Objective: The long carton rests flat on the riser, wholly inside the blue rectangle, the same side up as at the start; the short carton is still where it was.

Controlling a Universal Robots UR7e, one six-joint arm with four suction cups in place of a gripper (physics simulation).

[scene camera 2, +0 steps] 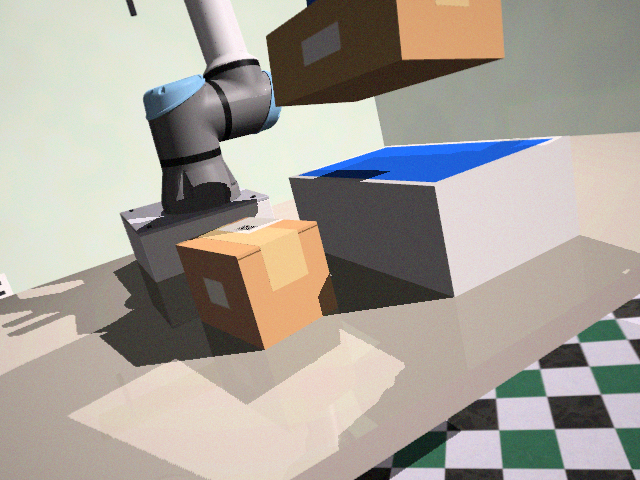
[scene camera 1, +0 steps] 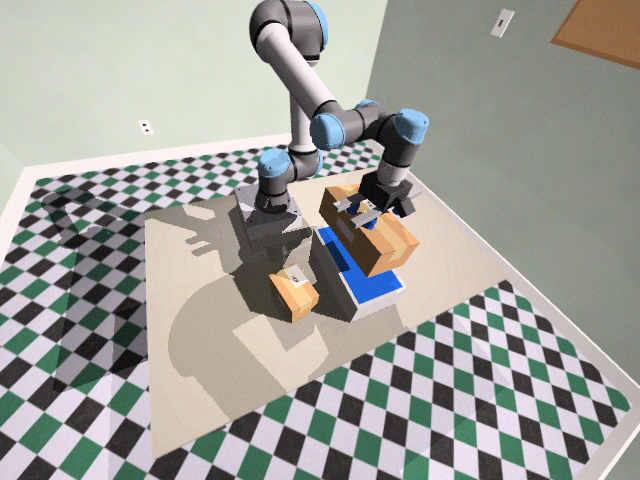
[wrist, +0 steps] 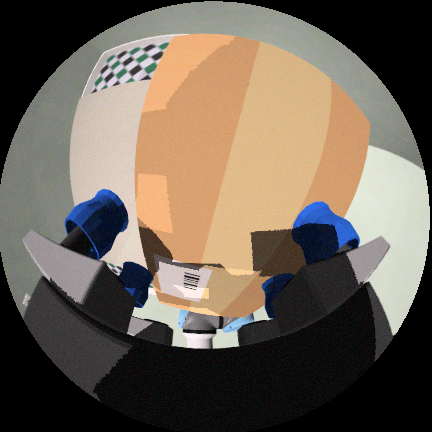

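Seen in the pictures: end effector, tool point: (wrist: 204,255); arm's base, origin of the base link: (scene camera 2: 202,202) (scene camera 1: 273,201).
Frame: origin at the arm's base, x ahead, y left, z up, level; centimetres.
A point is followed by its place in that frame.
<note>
The long carton (scene camera 1: 379,245) {z 24.9, x 53.4, y 2.5 cm} (scene camera 2: 351,56) {z 17.0, x 47.5, y 0.7 cm} (wrist: 200,150) {z 23.2, x 49.5, y 12.9 cm}, brown with a pale tape strip, hangs from my suction gripper (scene camera 1: 373,210) {z 22.9, x 42.6, y 12.5 cm} (wrist: 207,257) {z 22.9, x 42.6, y 12.5 cm}. Its blue cups are at the carton's top face, and the carton looks about level. A gap shows between its underside and the riser (scene camera 1: 379,307) {z -5.4, x 61.6, y 7.3 cm} (scene camera 2: 511,217) {z -3.6, x 61.2, y 5.6 cm}. The blue rectangle (scene camera 1: 369,289) {z 2.8, x 56.2, y 4.4 cm} (scene camera 2: 439,160) {z 2.8, x 51.2, y 8.1 cm} covers most of the riser's top; the carton hides part of it in scene camera 1. The short carton (scene camera 1: 297,297) {z 1.1, x 44.6, y -16.5 cm} (scene camera 2: 250,289) {z -2.6, x 47.8, y -20.0 cm} stands on the table beside the riser, label up. It does not show in the wrist view.
The arm's base (scene camera 1: 268,224) {z -2.1, x 9.2, y -7.6 cm} (scene camera 2: 155,232) {z -1.0, x 7.9, y -13.5 cm} stands behind the short carton, close to it and the riser. The beige table top (scene camera 1: 196,413) {z -9.2, x 53.8, y -54.7 cm} (scene camera 2: 155,439) {z -9.3, x 51.2, y -33.8 cm} carries them, with checkered floor around it. A grey-green wall (scene camera 1: 516,155) rises at the right in scene camera 1.
</note>
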